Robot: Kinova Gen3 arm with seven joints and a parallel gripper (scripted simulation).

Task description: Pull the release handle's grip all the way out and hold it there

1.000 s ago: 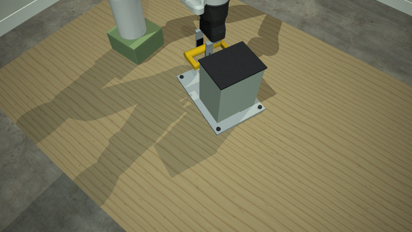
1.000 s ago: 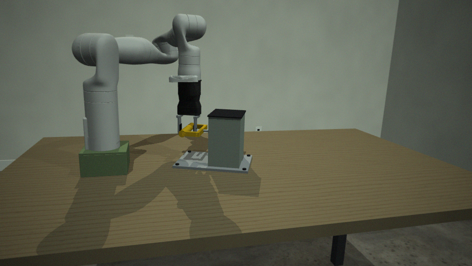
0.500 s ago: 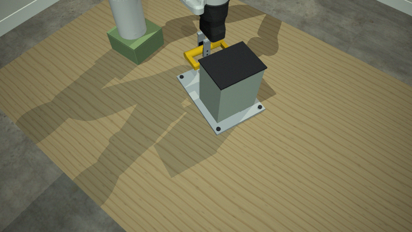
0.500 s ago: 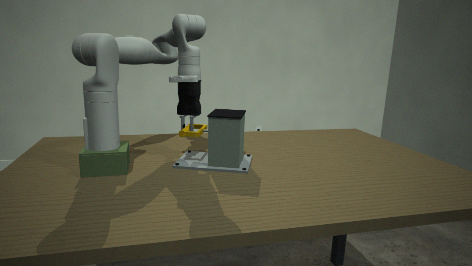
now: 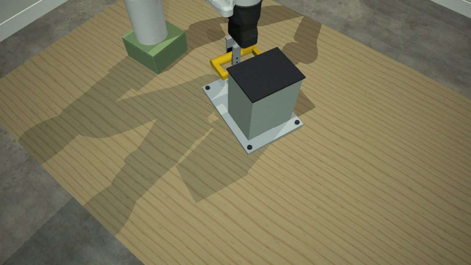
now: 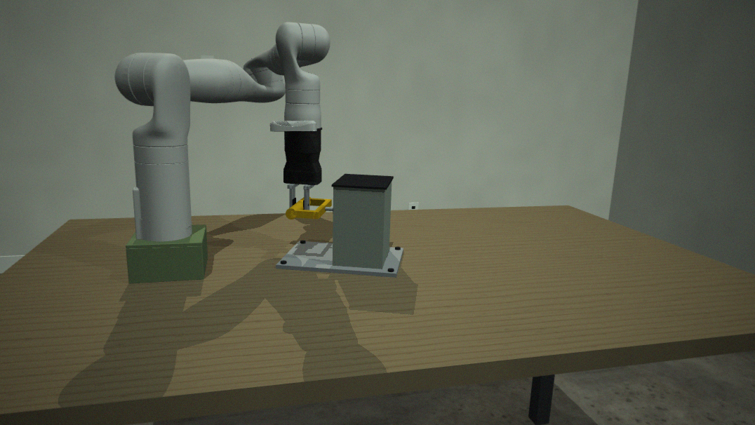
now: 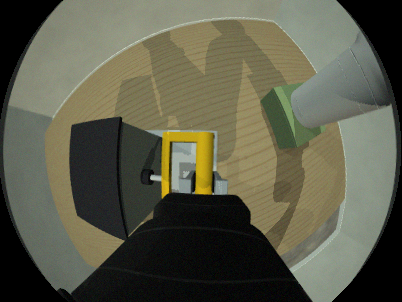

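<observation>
Right now my hand is 100 mm above the grey base plate, 90 mm short of it and 20 mm to the left of it.
</observation>
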